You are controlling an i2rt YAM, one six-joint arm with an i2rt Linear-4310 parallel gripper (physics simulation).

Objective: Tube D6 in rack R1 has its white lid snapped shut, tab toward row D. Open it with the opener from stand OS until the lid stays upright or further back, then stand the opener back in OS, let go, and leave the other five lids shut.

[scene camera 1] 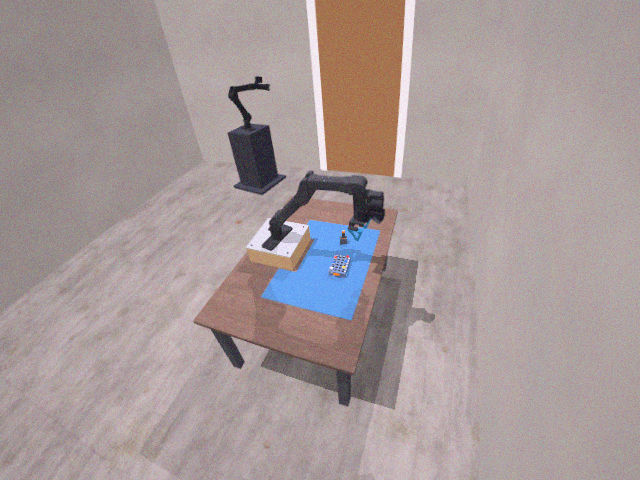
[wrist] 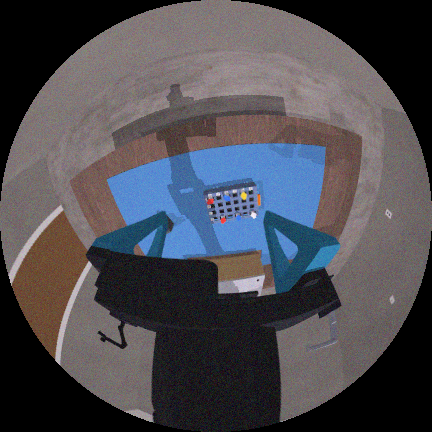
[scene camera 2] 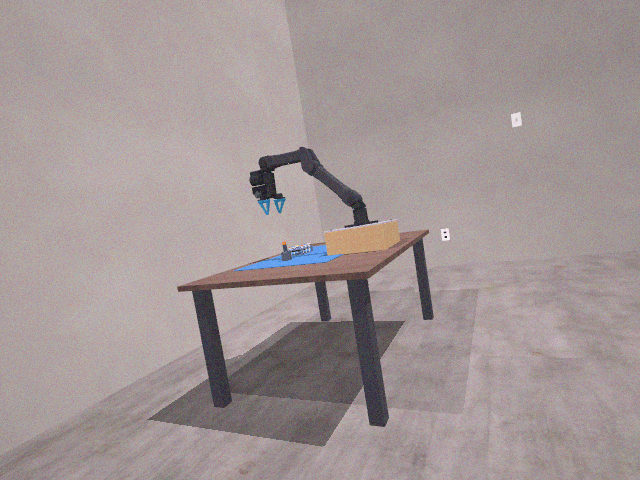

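Where they show: gripper, fingertip midpoint: [scene camera 1: 360,234] [wrist: 215,215] [scene camera 2: 273,214]; arm's base, origin of the base link: [scene camera 1: 277,237] [wrist: 231,296] [scene camera 2: 362,225].
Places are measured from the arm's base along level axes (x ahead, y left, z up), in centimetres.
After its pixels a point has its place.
The rack R1 [scene camera 1: 340,265] @[x 38.6, y 1.2, z -6.0 cm] [scene camera 2: 300,250] @[x 30.8, y 9.1, z -7.9 cm] [wrist: 235,185] @[x 40.1, y 2.8, z -10.0 cm] lies on the blue mat, with small red, blue, yellow and white lids on it. A white lid [wrist: 253,215] @[x 34.0, y -2.0, z -6.0 cm] is at its corner nearest the robot base and the orange tag; its tilt is too small to tell. The opener, with an orange top [scene camera 1: 343,232] @[x 28.5, y 22.2, z -2.8 cm] [scene camera 2: 284,243], stands upright in the dark stand OS [scene camera 1: 343,241] @[x 29.1, y 20.8, z -8.0 cm] [scene camera 2: 286,255] @[x 27.3, y 23.3, z -7.9 cm]. In the wrist view the stand is mostly hidden behind the left finger. My gripper [scene camera 1: 360,235] @[x 45.3, y 8.0, z 11.8 cm] [scene camera 2: 273,212] @[x 45.3, y 8.0, z 11.8 cm] [wrist: 215,215] @[x 45.3, y 8.0, z 11.8 cm] is open and empty, well above the mat, its teal fingers wide apart.
The blue mat [scene camera 1: 305,289] @[x 27.8, y -17.0, z -10.2 cm] [scene camera 2: 263,265] @[x 33.2, y 32.6, z -10.2 cm] [wrist: 295,165] @[x 47.3, y -12.9, z -10.2 cm] lies on the brown table [scene camera 1: 289,322] @[x 31.7, y -36.0, z -10.5 cm] [scene camera 2: 320,273] @[x -13.1, y 52.9, z -10.5 cm]. The arm's base stands on a white-topped wooden box [scene camera 1: 271,259] @[x 3.4, y -11.3, z -5.3 cm] [scene camera 2: 361,239] @[x -6.4, y 13.4, z -5.1 cm] [wrist: 240,265] @[x 13.3, y -1.8, z -6.0 cm] beside the mat. A second arm on a dark pedestal [scene camera 1: 253,157] stands far behind.
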